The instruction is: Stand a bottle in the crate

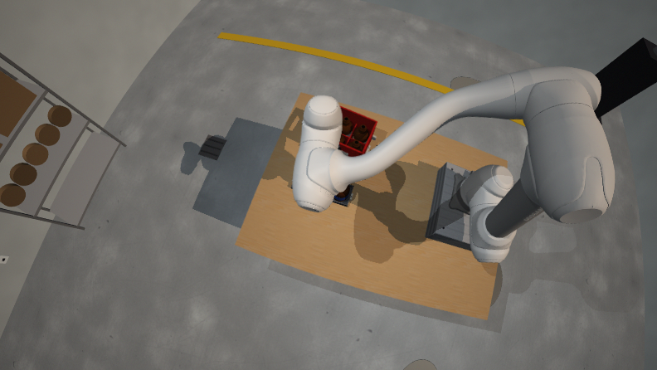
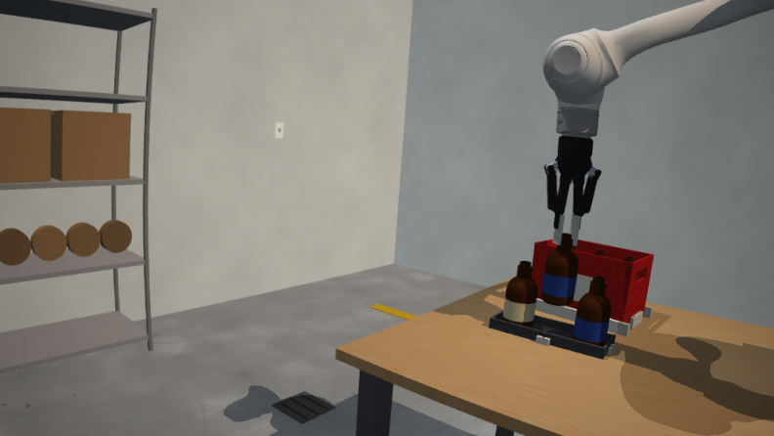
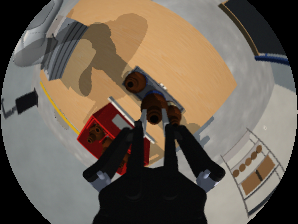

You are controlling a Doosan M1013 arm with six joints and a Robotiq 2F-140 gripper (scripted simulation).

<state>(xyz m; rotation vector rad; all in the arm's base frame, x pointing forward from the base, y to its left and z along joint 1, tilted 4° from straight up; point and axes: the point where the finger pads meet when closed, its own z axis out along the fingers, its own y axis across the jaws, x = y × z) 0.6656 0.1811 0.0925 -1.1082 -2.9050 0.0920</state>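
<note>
My hand is 90 mm above the glass bottle. Also, from my hand: dark tray 240 mm below; red crate 260 mm to the right, 170 mm below, 10 mm ahead.
</note>
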